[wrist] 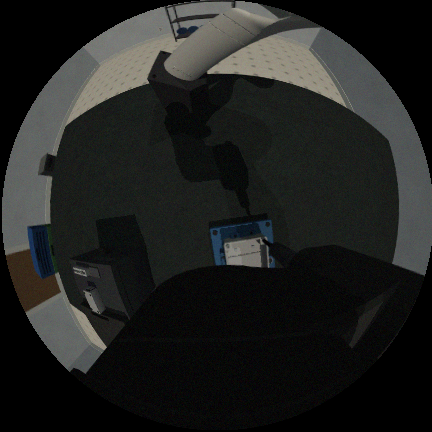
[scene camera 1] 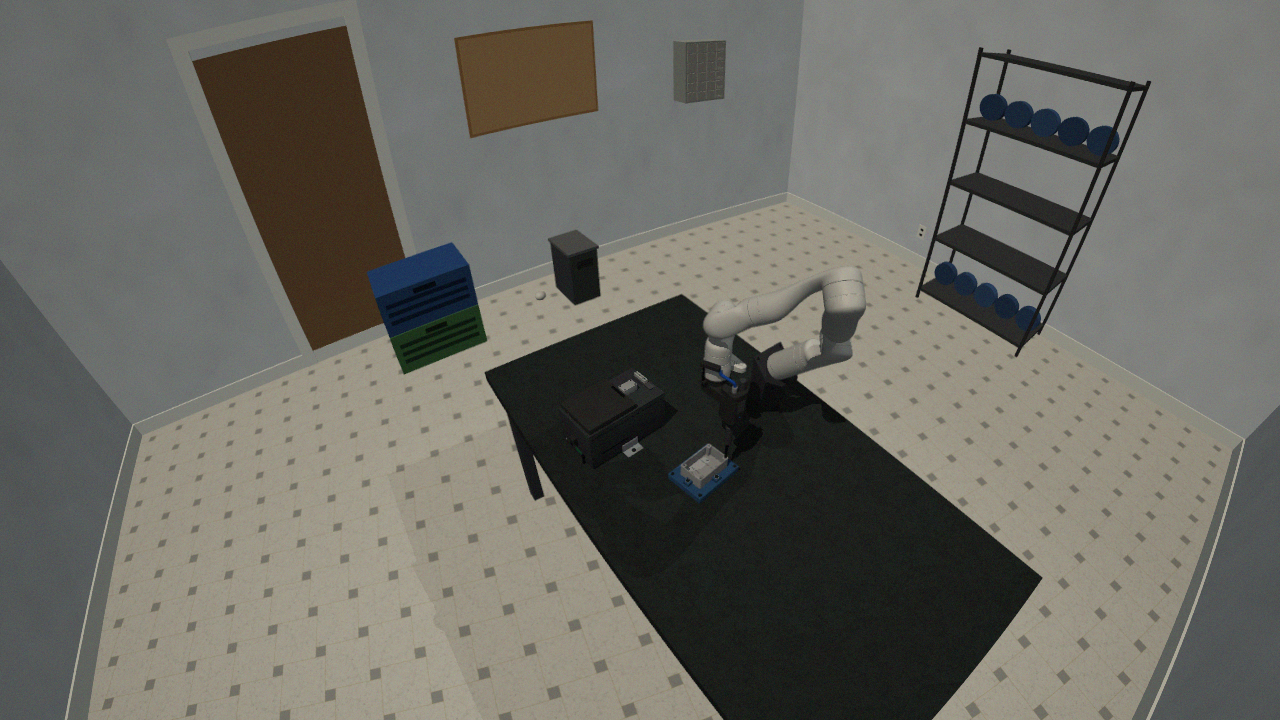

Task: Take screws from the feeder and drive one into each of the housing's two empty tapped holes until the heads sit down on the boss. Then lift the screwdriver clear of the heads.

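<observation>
The light grey housing (scene camera 1: 690, 472) (wrist: 245, 246) sits on a blue fixture plate (scene camera 1: 699, 494) (wrist: 216, 248). The dark box-shaped screw feeder (scene camera 1: 595, 408) (wrist: 114, 282) stands beside it, with a light block on it. My screwdriver (scene camera 1: 726, 450) (wrist: 263, 242) points down, with its tip at a corner of the housing, the upper right one in the wrist view. Whether the tip touches the housing or bears a screw is too small and dark to tell. The tool's body hides the lower part of the housing in the wrist view. The state of the two tapped holes cannot be made out.
The black table (scene camera 1: 805, 555) (wrist: 325, 165) carries the arm's dark base mount (scene camera 1: 771, 368) (wrist: 175, 82). A small light bracket (scene camera 1: 632, 446) is at the feeder's side. Blue and green crates, a dark bin and a shelf rack (scene camera 1: 948, 159) stand on the floor away from the table.
</observation>
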